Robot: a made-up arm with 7 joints. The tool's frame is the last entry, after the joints. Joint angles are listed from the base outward. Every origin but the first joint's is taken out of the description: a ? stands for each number. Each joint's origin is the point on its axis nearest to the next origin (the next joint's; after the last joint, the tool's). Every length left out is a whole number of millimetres.
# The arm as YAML. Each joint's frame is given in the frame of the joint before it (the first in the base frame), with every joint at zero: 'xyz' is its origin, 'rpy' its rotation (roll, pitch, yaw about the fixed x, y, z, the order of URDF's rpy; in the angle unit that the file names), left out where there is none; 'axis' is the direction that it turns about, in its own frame. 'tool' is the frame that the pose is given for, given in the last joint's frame.
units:
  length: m
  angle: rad
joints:
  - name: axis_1
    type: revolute
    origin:
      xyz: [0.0, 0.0, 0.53]
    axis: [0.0, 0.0, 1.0]
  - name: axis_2
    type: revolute
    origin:
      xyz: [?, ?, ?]
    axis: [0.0, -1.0, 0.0]
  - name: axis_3
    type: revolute
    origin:
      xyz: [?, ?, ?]
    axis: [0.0, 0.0, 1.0]
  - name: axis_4
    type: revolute
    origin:
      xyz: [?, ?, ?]
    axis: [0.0, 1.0, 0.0]
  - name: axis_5
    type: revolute
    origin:
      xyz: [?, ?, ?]
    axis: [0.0, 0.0, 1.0]
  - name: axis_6
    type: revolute
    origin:
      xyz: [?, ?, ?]
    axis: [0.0, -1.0, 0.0]
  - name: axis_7
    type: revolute
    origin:
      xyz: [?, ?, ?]
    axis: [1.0, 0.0, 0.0]
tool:
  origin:
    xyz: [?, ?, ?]
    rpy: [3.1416, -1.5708, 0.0]
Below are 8 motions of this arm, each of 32 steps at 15 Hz.
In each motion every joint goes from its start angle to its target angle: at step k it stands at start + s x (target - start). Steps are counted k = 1, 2, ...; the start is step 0. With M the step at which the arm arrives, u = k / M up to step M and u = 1 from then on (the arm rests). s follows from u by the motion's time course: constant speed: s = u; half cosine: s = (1 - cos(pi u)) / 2; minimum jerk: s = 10 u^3 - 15 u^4 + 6 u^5.
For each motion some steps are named. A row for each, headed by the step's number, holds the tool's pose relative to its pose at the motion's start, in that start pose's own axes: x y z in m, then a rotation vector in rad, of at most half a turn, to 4 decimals.
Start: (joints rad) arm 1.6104 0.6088 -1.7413 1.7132 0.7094 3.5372 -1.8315
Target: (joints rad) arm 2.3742 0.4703 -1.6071 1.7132 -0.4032 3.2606 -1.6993
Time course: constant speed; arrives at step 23
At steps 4, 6, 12, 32:
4: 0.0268 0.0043 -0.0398 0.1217 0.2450 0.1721
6: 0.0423 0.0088 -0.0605 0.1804 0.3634 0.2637
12: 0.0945 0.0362 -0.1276 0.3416 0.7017 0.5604
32: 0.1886 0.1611 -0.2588 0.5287 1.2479 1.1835

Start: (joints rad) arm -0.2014 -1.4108 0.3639 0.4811 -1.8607 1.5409 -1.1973
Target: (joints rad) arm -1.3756 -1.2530 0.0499 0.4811 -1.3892 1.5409 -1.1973
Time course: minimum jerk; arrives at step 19
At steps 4, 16, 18, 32:
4: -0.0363 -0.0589 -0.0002 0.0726 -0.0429 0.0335
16: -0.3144 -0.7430 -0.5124 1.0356 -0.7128 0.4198
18: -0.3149 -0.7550 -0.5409 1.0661 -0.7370 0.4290
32: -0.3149 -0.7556 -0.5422 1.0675 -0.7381 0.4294

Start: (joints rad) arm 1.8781 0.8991 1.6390 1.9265 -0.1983 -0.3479 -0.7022
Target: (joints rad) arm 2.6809 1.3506 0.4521 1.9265 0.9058 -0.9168 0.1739
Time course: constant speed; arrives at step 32
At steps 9, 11, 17, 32:
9: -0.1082 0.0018 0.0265 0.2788 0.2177 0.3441
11: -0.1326 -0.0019 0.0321 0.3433 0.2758 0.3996
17: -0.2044 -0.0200 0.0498 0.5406 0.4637 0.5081
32: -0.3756 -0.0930 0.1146 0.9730 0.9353 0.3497

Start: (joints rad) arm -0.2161 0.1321 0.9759 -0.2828 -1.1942 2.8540 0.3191
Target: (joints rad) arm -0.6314 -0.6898 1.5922 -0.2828 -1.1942 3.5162 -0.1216
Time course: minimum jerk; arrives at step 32
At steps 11, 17, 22, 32:
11: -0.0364 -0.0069 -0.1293 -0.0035 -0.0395 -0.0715
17: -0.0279 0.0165 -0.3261 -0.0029 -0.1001 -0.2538
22: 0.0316 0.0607 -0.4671 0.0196 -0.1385 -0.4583
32: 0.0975 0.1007 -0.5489 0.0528 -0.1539 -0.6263

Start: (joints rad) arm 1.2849 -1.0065 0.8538 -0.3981 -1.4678 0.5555 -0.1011
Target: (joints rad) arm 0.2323 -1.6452 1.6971 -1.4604 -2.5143 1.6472 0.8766
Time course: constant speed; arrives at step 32
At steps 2, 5, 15, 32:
2: -0.0345 0.0520 0.0250 -0.1130 -0.0021 0.0925
5: -0.0941 0.1304 0.0535 -0.2895 -0.0042 0.2141
15: -0.3447 0.3697 0.0600 -0.9002 -0.0224 0.4497
32: -0.8283 0.5455 -0.2222 -1.6997 -0.3266 0.4125

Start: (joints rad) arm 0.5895 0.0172 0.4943 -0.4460 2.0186 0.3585 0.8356
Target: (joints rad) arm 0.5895 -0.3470 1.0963 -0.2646 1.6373 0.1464 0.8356
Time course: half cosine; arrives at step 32
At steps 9, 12, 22, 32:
9: 0.0341 0.0152 -0.0690 0.0492 0.0473 0.0536
12: 0.0549 0.0296 -0.1168 0.0826 0.0781 0.0920
22: 0.1109 0.1077 -0.2902 0.2057 0.1757 0.2417
32: 0.1250 0.1553 -0.3667 0.2644 0.2100 0.3135

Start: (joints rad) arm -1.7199 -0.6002 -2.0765 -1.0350 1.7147 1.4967 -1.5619
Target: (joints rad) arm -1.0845 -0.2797 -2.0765 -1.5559 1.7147 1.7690 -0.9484
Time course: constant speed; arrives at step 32
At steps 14, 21, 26, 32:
14: 0.1638 0.1601 -0.0301 -0.3231 0.3716 0.1827
21: 0.2350 0.2238 -0.0785 -0.4473 0.5811 0.2619
26: 0.2795 0.2602 -0.1229 -0.5194 0.7383 0.3100
32: 0.3252 0.2929 -0.1841 -0.5869 0.9333 0.3561

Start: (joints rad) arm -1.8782 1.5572 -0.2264 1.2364 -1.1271 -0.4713 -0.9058
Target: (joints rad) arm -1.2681 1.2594 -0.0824 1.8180 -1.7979 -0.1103 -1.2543
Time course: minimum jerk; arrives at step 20
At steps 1, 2, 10, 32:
1: 0.0007 0.0000 0.0003 -0.0003 -0.0005 -0.0013
2: 0.0051 0.0003 0.0022 -0.0021 -0.0040 -0.0094
10: 0.2848 -0.0722 0.0992 -0.1942 -0.1364 -0.6069
32: 0.4655 -0.2985 0.1131 -0.5589 -0.0627 -1.2425

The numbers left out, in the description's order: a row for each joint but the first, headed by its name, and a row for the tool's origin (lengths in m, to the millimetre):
axis_2: 0.0 -0.08 0.0
axis_3: 0.0 0.0 0.36
axis_4: 0.02 0.06 0.0
axis_5: -0.03 0.0 0.43
axis_6: 0.0 -0.1 0.0
axis_7: 0.02 0.0 0.12
tool: 0.0 0.0 0.0

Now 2 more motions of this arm.
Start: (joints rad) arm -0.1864 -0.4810 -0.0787 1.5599 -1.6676 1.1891 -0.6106
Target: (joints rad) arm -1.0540 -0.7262 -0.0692 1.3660 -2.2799 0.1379 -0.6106
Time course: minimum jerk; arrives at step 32
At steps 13, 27, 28, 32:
13: -0.1067 -0.1452 0.1350 0.3553 -0.4640 -0.1051
27: -0.3487 -0.5330 0.1961 1.0133 -1.2979 -0.4317
28: -0.3533 -0.5416 0.1941 1.0261 -1.3144 -0.4411
32: -0.3587 -0.5518 0.1916 1.0409 -1.3337 -0.4523

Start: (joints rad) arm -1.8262 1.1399 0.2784 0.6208 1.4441 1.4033 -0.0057
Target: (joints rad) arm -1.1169 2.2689 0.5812 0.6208 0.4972 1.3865 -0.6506
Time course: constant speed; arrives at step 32
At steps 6, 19, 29, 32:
6: 0.0455 -0.1781 -0.0718 0.2200 0.0515 -0.2225
19: 0.1494 -0.4690 -0.4051 0.5868 0.4327 -0.7515
29: 0.1555 -0.5568 -0.7636 0.6669 0.9343 -1.1627
32: 0.1345 -0.5590 -0.8736 0.6428 1.1101 -1.2797

